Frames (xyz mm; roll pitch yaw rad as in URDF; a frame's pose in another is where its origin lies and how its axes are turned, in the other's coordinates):
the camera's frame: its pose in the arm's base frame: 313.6 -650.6 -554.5 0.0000 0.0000 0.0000
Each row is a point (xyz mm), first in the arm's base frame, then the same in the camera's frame.
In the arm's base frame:
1: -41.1 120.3 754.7
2: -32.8 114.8 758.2
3: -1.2 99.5 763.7
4: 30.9 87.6 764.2
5: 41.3 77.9 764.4
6: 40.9 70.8 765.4
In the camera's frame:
1: -354.7 770.9 1309.2
2: -346.4 765.4 1312.7
3: -314.8 750.1 1318.2
4: -282.7 738.2 1318.7
5: -272.3 728.5 1318.9
6: -272.7 721.4 1319.9

